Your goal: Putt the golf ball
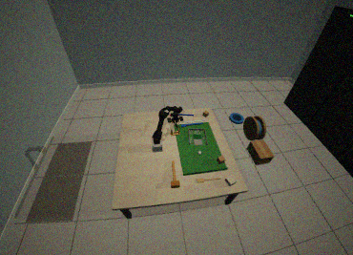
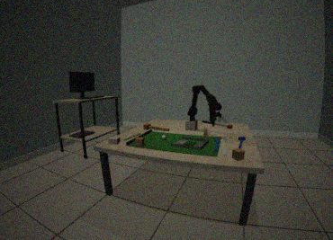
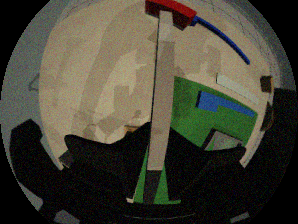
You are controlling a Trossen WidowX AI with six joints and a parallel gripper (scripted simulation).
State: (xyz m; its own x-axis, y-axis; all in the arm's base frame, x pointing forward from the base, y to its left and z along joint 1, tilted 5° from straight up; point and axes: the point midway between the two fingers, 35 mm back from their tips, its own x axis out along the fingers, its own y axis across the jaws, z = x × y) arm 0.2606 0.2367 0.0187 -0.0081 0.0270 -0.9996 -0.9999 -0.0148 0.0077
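Right now my gripper tip is 40 mm to the right of the red putter and 20 mm below it. The rest, counted from my gripper tip: white golf ball 190 mm ahead, 430 mm to the right, 80 mm below; then blue tool 170 mm ahead, 250 mm to the left, 90 mm below; then green mat 220 mm ahead, 310 mm to the right, 100 mm below.
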